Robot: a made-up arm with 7 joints. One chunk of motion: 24 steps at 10 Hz.
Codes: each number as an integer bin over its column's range. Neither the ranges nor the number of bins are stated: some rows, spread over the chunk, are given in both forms.
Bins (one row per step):
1: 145 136 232 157 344 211 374
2: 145 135 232 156 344 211 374
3: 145 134 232 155 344 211 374
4: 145 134 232 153 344 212 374
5: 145 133 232 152 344 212 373
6: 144 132 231 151 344 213 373
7: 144 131 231 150 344 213 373
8: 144 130 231 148 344 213 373
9: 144 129 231 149 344 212 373
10: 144 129 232 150 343 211 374
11: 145 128 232 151 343 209 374
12: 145 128 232 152 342 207 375
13: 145 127 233 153 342 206 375
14: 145 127 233 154 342 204 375
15: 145 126 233 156 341 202 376
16: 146 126 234 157 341 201 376
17: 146 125 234 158 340 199 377
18: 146 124 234 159 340 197 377
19: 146 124 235 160 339 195 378
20: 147 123 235 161 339 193 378
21: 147 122 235 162 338 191 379
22: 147 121 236 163 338 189 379
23: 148 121 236 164 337 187 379
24: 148 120 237 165 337 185 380
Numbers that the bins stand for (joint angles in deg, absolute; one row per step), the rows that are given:
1: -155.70 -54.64 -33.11 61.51 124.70 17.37 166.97
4: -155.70 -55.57 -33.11 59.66 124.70 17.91 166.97
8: -157.11 -57.43 -34.52 57.36 124.70 18.46 165.56
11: -155.70 -58.37 -33.11 58.74 123.29 16.29 166.97
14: -155.70 -58.83 -31.70 60.13 121.88 13.58 168.38
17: -154.29 -59.76 -30.29 61.97 119.06 10.87 171.20
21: -152.88 -61.16 -28.89 63.82 116.25 6.53 174.02
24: -151.47 -62.09 -26.07 65.21 114.84 3.28 175.43
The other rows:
2: -155.70 -55.11 -33.11 61.05 124.70 17.37 166.97
3: -155.70 -55.57 -33.11 60.59 124.70 17.37 166.97
5: -155.70 -56.04 -33.11 59.20 124.70 17.91 165.56
6: -157.11 -56.50 -34.52 58.74 124.70 18.46 165.56
7: -157.11 -56.97 -34.52 58.28 124.70 18.46 165.56
9: -157.11 -57.90 -34.52 57.82 124.70 17.91 165.56
10: -157.11 -57.90 -33.11 58.28 123.29 17.37 166.97
12: -155.70 -58.37 -33.11 59.20 121.88 15.20 168.38
13: -155.70 -58.83 -31.70 59.66 121.88 14.66 168.38
15: -155.70 -59.30 -31.70 61.05 120.47 12.49 169.79
16: -154.29 -59.30 -30.29 61.51 120.47 11.95 169.79
18: -154.29 -60.23 -30.29 62.44 119.06 9.78 171.20
19: -154.29 -60.23 -28.89 62.90 117.65 8.70 172.61
20: -152.88 -60.69 -28.89 63.36 117.65 7.61 172.61
22: -152.88 -61.63 -27.48 64.28 116.25 5.45 174.02
23: -151.47 -61.63 -27.48 64.74 114.84 4.36 174.02

